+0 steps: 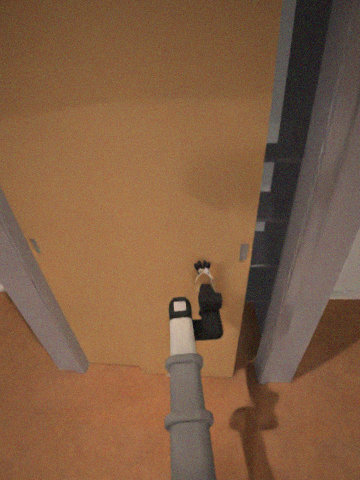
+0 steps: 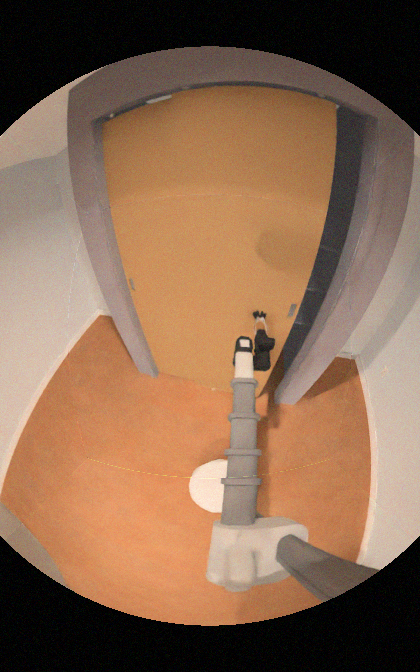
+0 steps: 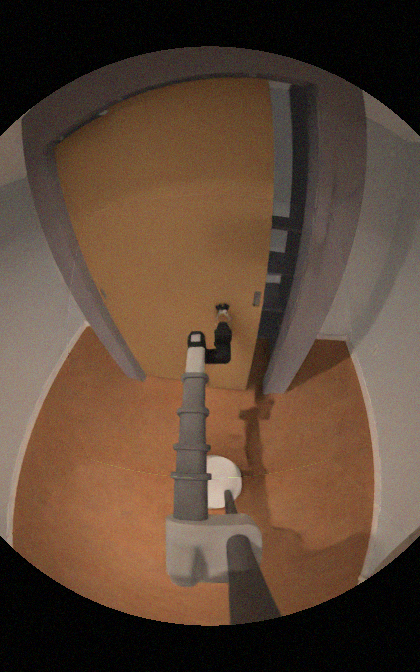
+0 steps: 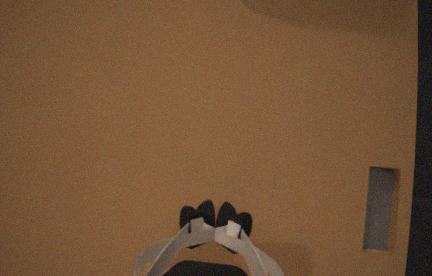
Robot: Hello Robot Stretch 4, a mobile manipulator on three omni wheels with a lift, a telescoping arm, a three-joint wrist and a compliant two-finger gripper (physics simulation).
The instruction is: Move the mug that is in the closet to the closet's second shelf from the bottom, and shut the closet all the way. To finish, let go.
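Places are measured from the robot's base along level axes (x ahead, y left, z up), in millimetres.
Where they show: gripper, between the fingertips: [image 1: 201, 261] [image 4: 216, 216].
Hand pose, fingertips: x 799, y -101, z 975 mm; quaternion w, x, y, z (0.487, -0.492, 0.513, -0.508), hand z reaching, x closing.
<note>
After its pixels a point has its place.
The closet's orange sliding door [image 1: 140, 175] @(x 862, y 97, z 1319 mm) [image 2: 215, 240] [image 3: 185, 225] [image 4: 210, 110] @(x 836, y -84, z 1083 mm) covers most of the opening. A dark gap with shelf edges stands open between its right edge and the right post. A recessed grey handle [image 1: 244, 252] @(x 821, y -281, z 988 mm) [image 2: 292, 310] [image 3: 257, 298] [image 4: 380, 209] @(x 821, y -281, z 993 mm) is near the door's right edge. My gripper [image 1: 202, 265] @(x 799, y -101, z 975 mm) [image 2: 259, 315] [image 3: 222, 306] [image 4: 216, 216] @(x 799, y -101, z 975 mm) is shut with its fingertips together and empty, in front of the door, left of and a little below that handle. The mug does not show; the door hides most of the closet's inside.
The closet's right post [image 1: 320, 210] @(x 745, y -501, z 1193 mm) [image 2: 345, 265] [image 3: 320, 250] stands right of the gap. The left post [image 1: 35, 295] @(x 921, y 726, z 749 mm) [image 2: 107, 250] [image 3: 75, 260] borders the door's left side, near a second recessed handle [image 1: 35, 245] @(x 1002, y 664, z 994 mm) [image 2: 132, 284]. A white round object [image 2: 207, 486] [image 3: 224, 482] is on the floor beneath my arm.
</note>
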